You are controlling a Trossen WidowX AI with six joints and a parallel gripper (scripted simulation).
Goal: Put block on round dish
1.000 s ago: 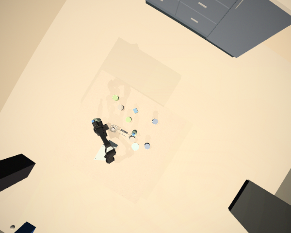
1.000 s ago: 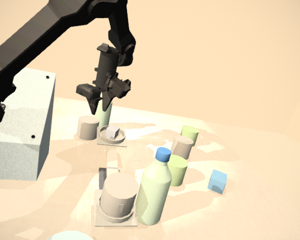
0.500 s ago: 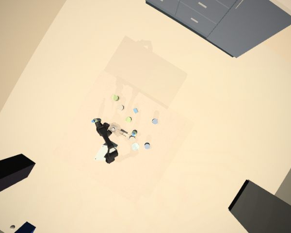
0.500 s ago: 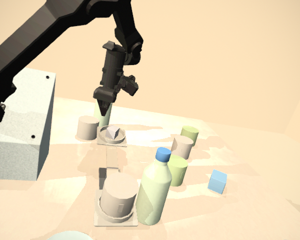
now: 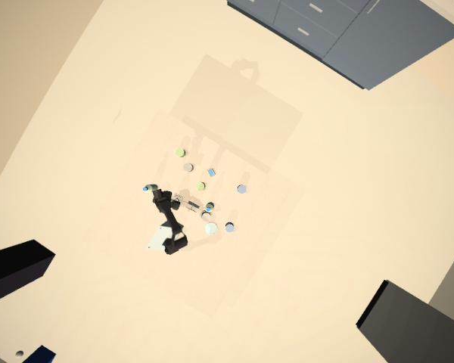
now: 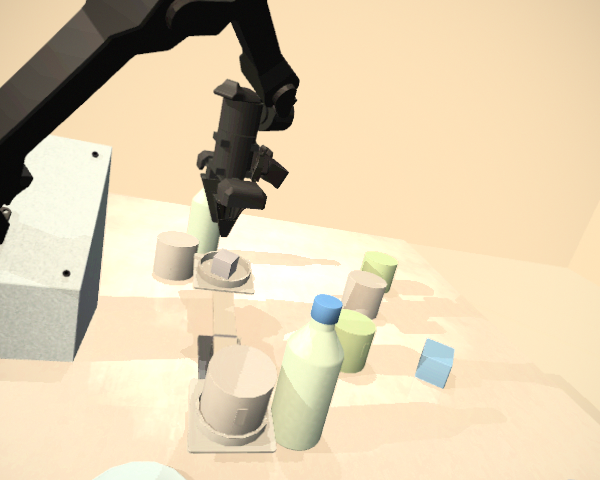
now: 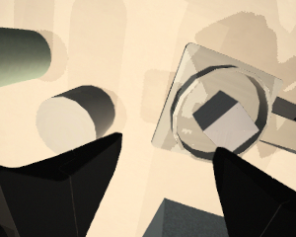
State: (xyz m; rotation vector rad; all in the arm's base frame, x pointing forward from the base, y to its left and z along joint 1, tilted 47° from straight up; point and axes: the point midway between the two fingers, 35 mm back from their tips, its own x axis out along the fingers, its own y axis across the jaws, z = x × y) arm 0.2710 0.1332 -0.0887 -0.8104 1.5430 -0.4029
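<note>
My gripper tip is 4 cm to the left of the pale grey block, 4 cm above it and 2 cm short of it. The rest, counted from my gripper tip: round dish: 39 cm to the right, 12 cm below, 4 cm behind; then balance beam: 16 cm to the right, 9 cm below, 3 cm ahead; then blue cube: 35 cm ahead, 14 cm to the right, 11 cm below.
</note>
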